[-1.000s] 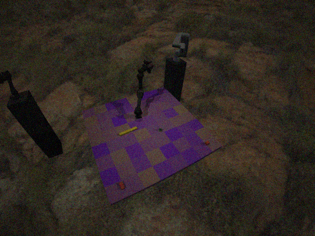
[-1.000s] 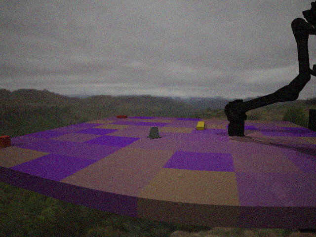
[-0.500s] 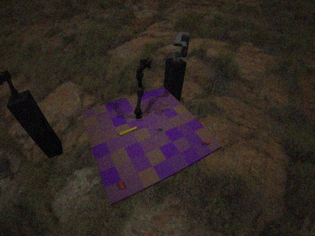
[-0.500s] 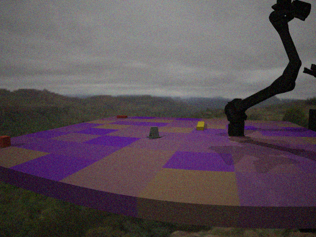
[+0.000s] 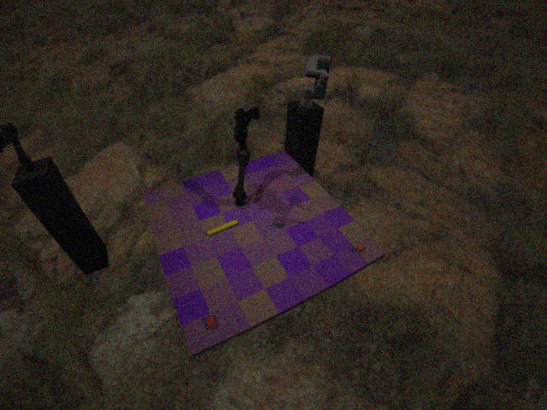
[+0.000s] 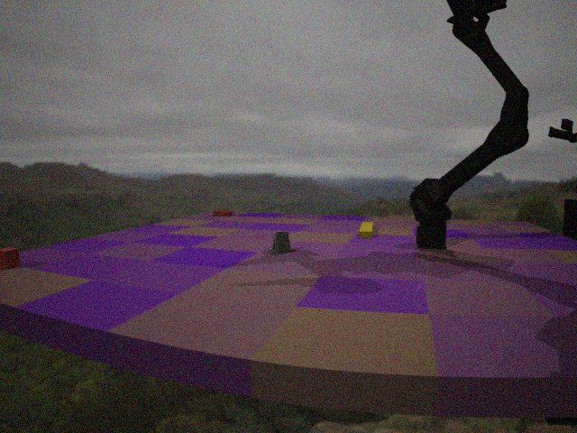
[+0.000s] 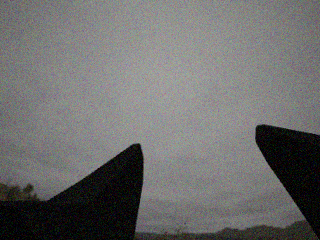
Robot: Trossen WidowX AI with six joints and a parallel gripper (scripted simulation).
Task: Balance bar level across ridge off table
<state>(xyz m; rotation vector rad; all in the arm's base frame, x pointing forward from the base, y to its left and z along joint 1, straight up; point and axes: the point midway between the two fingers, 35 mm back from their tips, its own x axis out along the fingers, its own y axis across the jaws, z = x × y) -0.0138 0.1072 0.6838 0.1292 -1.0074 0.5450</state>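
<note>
My gripper tip is 700 mm above the yellow bar, 320 mm to the left of it and 170 mm short of it.
</note>
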